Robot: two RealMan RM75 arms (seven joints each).
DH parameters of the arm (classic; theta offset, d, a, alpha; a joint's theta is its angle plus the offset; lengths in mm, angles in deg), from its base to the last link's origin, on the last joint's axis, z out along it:
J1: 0 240.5 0 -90
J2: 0 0 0 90
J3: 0 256 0 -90
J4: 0 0 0 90
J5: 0 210 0 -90
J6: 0 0 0 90
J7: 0 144 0 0
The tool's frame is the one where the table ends.
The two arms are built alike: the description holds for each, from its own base.
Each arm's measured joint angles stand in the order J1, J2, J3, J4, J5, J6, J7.
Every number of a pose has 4 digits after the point.
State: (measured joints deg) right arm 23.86 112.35 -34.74 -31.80 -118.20 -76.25 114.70; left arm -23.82 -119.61 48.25 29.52 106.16 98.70 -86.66
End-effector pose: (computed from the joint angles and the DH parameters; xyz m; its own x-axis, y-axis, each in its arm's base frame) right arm 0.3602 0.3153 0.0411 0.2157 -0.7938 -0.5686 -0.9720 -0.2303 -0.0473; left arm -0.2665 0.2647 -0.0315 0.5801 0.5990 0.5519 0.5796 -0.7797 0.2370
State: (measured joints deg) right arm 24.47 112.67 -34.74 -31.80 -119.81 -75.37 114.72; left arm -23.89 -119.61 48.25 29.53 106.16 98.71 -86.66
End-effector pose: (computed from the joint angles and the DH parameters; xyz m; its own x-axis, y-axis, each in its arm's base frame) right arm 0.3599 0.3174 0.0373 0.2292 -0.8014 -0.5524 -0.9705 -0.2318 -0.0664; left arm -0.2662 0.2650 -0.0315 0.5810 0.5982 0.5519 0.5785 -0.7805 0.2370
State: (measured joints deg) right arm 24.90 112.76 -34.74 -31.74 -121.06 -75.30 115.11; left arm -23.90 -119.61 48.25 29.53 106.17 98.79 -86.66
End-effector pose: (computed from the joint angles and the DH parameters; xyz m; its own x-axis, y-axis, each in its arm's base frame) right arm 0.3593 0.3180 0.0350 0.2338 -0.8109 -0.5364 -0.9700 -0.2322 -0.0717; left arm -0.2660 0.2649 -0.0314 0.5811 0.5981 0.5519 0.5776 -0.7808 0.2381
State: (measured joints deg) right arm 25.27 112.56 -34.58 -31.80 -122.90 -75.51 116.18; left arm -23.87 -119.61 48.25 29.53 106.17 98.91 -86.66
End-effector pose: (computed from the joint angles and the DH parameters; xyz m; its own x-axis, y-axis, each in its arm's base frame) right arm 0.3604 0.3177 0.0350 0.2315 -0.8253 -0.5151 -0.9715 -0.2236 -0.0784; left arm -0.2660 0.2645 -0.0314 0.5807 0.5984 0.5520 0.5768 -0.7809 0.2398
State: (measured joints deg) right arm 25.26 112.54 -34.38 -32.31 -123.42 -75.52 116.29; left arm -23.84 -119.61 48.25 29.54 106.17 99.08 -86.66
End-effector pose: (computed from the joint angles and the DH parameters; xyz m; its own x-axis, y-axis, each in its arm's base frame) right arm 0.3610 0.3181 0.0370 0.2373 -0.8245 -0.5137 -0.9705 -0.2243 -0.0882; left arm -0.2658 0.2641 -0.0312 0.5804 0.5986 0.5521 0.5754 -0.7812 0.2420
